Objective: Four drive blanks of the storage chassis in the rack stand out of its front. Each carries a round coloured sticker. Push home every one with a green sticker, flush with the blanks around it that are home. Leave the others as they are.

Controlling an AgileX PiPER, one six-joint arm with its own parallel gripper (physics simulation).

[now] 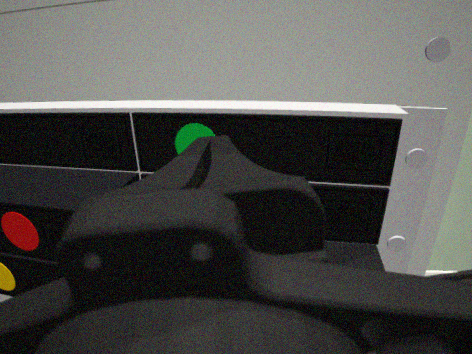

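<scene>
The top right blank [300,145] carries a green sticker [192,136]. Its face looks level with the blank [75,135] to its left, with a thin light seam between them. My gripper [215,157] is shut and empty, its tips at this blank's face, covering the lower right of the sticker. A blank with a red sticker [20,231] stands out at the left, its top face showing. Below it is a blank with a yellow sticker [6,276]. At the lower right, a blank [352,254] stands out; its sticker is hidden behind my gripper.
The chassis's white top edge [250,106] runs above the top row. A grey panel [250,55] lies above it. The rack's light side post [415,200] with round screw heads stands at the right, with a pale green wall [457,215] beyond.
</scene>
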